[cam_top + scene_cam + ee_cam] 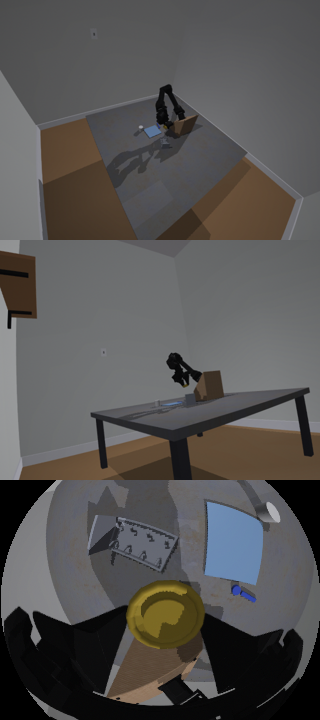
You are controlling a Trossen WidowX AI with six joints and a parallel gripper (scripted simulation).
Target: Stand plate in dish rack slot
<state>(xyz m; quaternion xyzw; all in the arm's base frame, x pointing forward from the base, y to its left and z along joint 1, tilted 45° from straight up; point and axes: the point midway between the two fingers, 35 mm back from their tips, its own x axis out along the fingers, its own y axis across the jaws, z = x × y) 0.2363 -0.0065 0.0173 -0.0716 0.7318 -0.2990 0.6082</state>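
My gripper tip is 110 mm above the grey dish rack, 70 mm to the right of it and 70 mm short of it. From my gripper tip the other things lie so: yellow plate: 10 mm above; blue mat: 130 mm below, 120 mm to the right, 60 mm ahead; small blue utensil: 150 mm to the right, 130 mm below, 50 mm behind.
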